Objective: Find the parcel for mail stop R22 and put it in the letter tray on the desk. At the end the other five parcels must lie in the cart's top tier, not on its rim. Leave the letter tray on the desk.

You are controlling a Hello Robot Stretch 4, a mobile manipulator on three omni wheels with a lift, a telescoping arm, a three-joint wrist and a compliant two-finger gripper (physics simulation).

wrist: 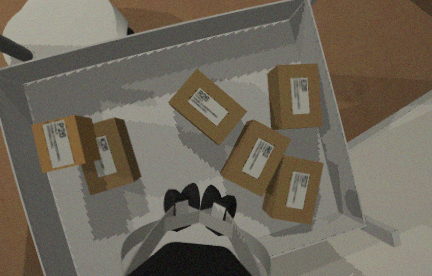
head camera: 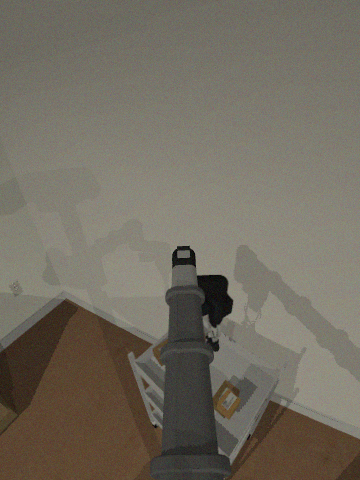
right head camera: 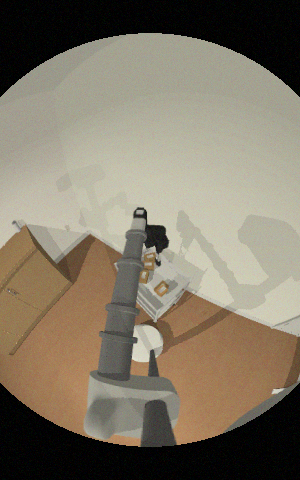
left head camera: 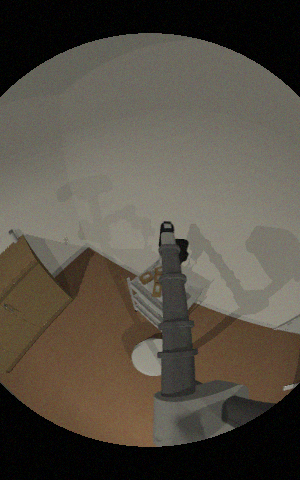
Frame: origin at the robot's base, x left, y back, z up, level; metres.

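Seen in the pictures: gripper, fingertip midpoint: (wrist: 200,199) (head camera: 211,345) (right head camera: 157,263); robot's base, link origin: (right head camera: 142,341) (left head camera: 152,355).
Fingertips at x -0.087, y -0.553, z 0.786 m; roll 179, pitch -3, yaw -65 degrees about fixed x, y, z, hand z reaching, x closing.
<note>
Pixels of each thing's top centre, then the offset from my fingertips to it.
- R22 parcel, top centre: (wrist: 297,190) (right head camera: 149,255) dx +0.061, dy -0.126, dz -0.101 m
- R62 parcel, top centre: (wrist: 258,158) (right head camera: 147,263) dx +0.069, dy -0.053, dz -0.101 m
- R26 parcel, top centre: (wrist: 208,106) (left head camera: 156,288) (right head camera: 143,274) dx +0.093, dy +0.042, dz -0.101 m
- E26 parcel, top centre: (wrist: 300,95) (head camera: 165,348) (left head camera: 145,276) dx +0.175, dy -0.059, dz -0.101 m
- P26 parcel, top centre: (wrist: 58,144) (head camera: 229,400) (right head camera: 161,288) dx -0.039, dy +0.163, dz -0.051 m
- K26 parcel, top centre: (wrist: 102,156) (head camera: 225,395) dx -0.037, dy +0.127, dz -0.101 m
In the wrist view six cardboard parcels lie in the cart's top tier (wrist: 150,47) (head camera: 235,360). The R22 parcel (wrist: 295,190) is at the lower right, touching or close beside the R62 parcel (wrist: 257,156); their labels are small and blurred. The R26 parcel (wrist: 207,106) lies turned near the middle, the E26 parcel (wrist: 297,95) at the upper right. The P26 parcel (wrist: 62,142) partly covers the K26 parcel (wrist: 111,155) near the left wall; what supports it is unclear. My gripper (wrist: 200,199) is shut and empty, above the tier, left of R22. Letter tray and desk do not show.
A round white stool (left head camera: 147,357) (right head camera: 148,344) (wrist: 65,27) stands beside the cart. A brown wooden cabinet (left head camera: 35,305) (right head camera: 30,295) stands at the left. The room wall (head camera: 280,210) rises behind the cart. My telescoping arm (head camera: 188,400) hides part of the cart in the head view.
</note>
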